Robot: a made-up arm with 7 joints. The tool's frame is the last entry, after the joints.
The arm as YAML. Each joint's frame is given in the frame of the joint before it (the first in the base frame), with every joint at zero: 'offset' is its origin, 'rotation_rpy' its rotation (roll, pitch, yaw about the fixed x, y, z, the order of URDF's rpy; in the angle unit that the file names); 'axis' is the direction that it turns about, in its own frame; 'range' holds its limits. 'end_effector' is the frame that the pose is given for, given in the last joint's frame.
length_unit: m
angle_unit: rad
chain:
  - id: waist
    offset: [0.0, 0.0, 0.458]
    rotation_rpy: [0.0, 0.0, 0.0]
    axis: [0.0, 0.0, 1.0]
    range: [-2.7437, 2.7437]
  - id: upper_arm
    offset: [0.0, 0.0, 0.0]
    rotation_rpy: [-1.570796, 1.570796, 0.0]
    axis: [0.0, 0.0, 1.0]
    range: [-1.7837, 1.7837]
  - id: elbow
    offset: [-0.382, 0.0, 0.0]
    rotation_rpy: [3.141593, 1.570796, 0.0]
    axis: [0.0, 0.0, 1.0]
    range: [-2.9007, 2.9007]
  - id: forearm
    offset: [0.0, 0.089, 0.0]
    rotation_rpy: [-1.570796, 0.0, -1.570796]
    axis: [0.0, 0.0, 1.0]
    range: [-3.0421, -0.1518]
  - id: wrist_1
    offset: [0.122, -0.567, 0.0]
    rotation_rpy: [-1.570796, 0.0, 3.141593]
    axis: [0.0, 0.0, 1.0]
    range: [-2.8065, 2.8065]
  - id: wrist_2
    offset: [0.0, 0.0, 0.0]
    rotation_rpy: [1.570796, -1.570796, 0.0]
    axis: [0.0, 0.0, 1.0]
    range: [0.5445, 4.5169]
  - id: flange
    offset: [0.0, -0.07, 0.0]
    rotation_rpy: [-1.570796, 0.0, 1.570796]
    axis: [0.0, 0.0, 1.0]
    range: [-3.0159, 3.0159]
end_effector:
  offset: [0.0, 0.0, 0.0]
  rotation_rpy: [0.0, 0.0, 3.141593]
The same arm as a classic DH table. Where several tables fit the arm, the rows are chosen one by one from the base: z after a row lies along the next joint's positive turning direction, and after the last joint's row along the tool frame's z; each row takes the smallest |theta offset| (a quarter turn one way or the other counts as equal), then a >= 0, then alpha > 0; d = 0 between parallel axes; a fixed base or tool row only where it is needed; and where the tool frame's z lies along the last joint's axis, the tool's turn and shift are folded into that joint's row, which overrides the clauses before.
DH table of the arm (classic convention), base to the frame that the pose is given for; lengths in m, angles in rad. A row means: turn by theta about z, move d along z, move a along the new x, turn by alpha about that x. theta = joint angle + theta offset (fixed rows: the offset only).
waist: a 0  alpha -1.5708  d 0.458  theta_offset 0
upper_arm: a 0  alpha 1.5708  d 0  theta_offset 0
elbow: a 0.089  alpha 1.5708  d 0.382  theta_offset 0
forearm: a -0.122  alpha -1.5708  d 0  theta_offset 0
wrist_1: a 0  alpha 1.5708  d 0.567  theta_offset 0
wrist_2: a 0.07  alpha 1.5708  d 0  theta_offset 0
flange: a 0  alpha 0  d 0  theta_offset 0
Joint limits (rad, base to tool): -2.7437..2.7437 -1.7837..1.7837 -2.9007..2.9007 -3.0421..-0.1518 -2.8065..2.8065 0.5445..4.5169 -3.0159..3.0159

